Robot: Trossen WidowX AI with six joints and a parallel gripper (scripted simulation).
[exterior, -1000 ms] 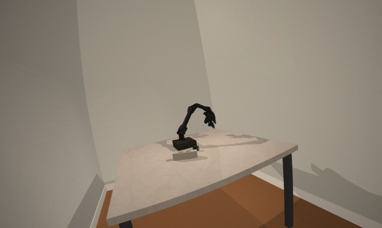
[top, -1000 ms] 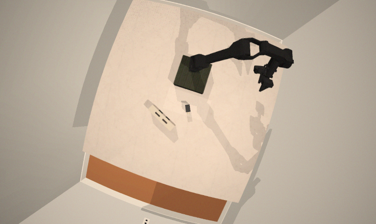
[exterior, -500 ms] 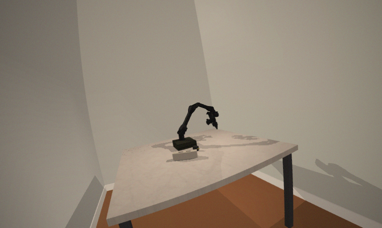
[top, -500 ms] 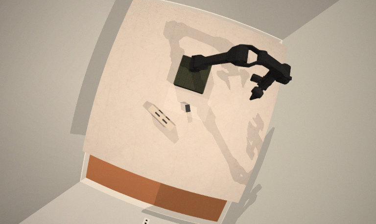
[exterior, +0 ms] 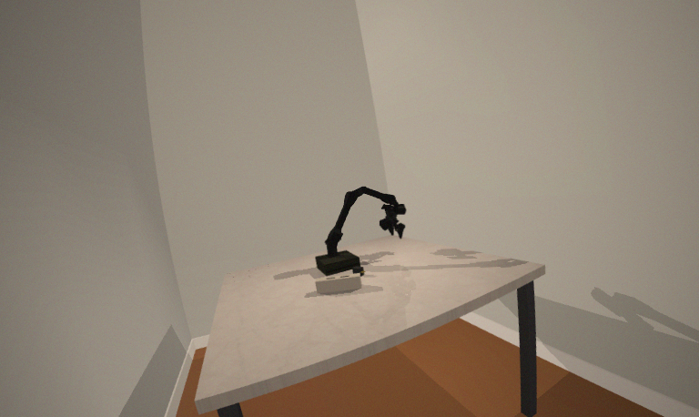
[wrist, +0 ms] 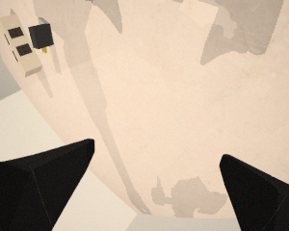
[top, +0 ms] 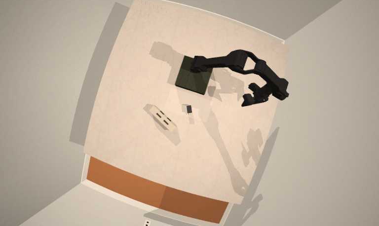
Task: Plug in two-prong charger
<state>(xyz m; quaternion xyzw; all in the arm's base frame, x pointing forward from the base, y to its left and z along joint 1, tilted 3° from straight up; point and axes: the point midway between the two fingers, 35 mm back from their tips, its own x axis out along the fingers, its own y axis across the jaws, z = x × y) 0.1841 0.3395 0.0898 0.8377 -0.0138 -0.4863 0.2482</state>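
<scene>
Now: gripper tip 340 mm to the left of the two-prong charger, 90 mm above it and 80 mm short of it.
</scene>
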